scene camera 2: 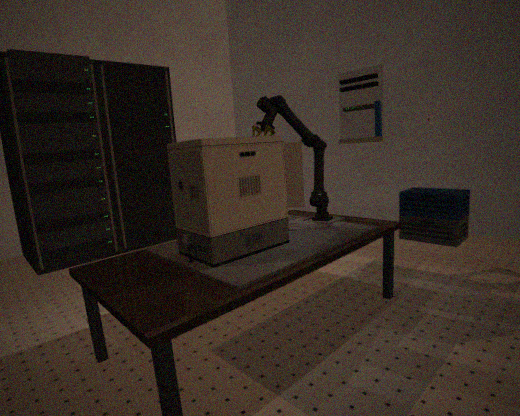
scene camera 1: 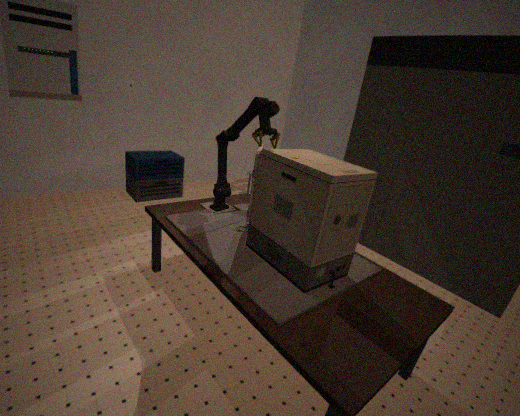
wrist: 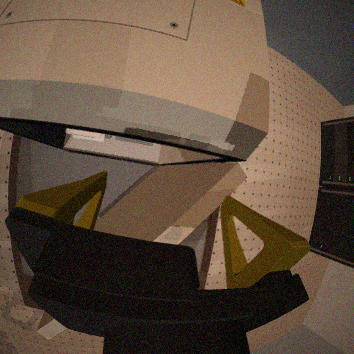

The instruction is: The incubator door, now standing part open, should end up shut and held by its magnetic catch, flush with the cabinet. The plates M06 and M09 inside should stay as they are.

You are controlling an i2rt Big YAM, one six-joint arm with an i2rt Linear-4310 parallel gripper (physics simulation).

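Where they show: gripper, fingertip midpoint: [scene camera 1: 267, 147] [wrist: 167, 190]; arm's base at its link origin: [scene camera 2: 322, 219] [scene camera 1: 219, 207].
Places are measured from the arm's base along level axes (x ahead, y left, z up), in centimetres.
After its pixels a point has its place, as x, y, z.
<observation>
The incubator [scene camera 1: 305, 205] @(84.7, -29.2, 38.8) [scene camera 2: 245, 185] @(80.6, 4.2, 33.3) [wrist: 150, 55] @(56.9, -11.7, 55.1) is a beige cabinet on a dark grey base, standing on the table. Its door [scene camera 2: 295, 175] @(31.8, 0.6, 32.8) [wrist: 175, 200] @(44.3, -15.7, 47.3) stands part open. In the wrist view it slants from the cabinet's right front corner toward the lower left; in the second scene view it juts from behind the cabinet's right side. My gripper [scene camera 1: 267, 143] @(46.4, -13.1, 54.1) [scene camera 2: 263, 134] @(46.4, -13.1, 54.1) [wrist: 167, 190] @(46.4, -13.1, 54.1) is open and empty, fingers down, above the cabinet's top by its front. The door shows below and between the fingers; no contact shows. Plates M06 and M09 cannot be made out.
The arm's base stands at one end of the wooden table [scene camera 1: 350, 345] @(123.4, -41.6, -1.2) [scene camera 2: 135, 295] @(134.9, -7.6, -1.2), beyond the door side. A grey mat [scene camera 1: 270, 295] @(86.3, -44.8, 0.1) [scene camera 2: 240, 275] @(102.0, 16.3, 0.0) lies under the cabinet. Blue and grey crates [scene camera 1: 155, 172] [scene camera 2: 434, 215] and dark racks [scene camera 2: 135, 150] stand beyond the table.
</observation>
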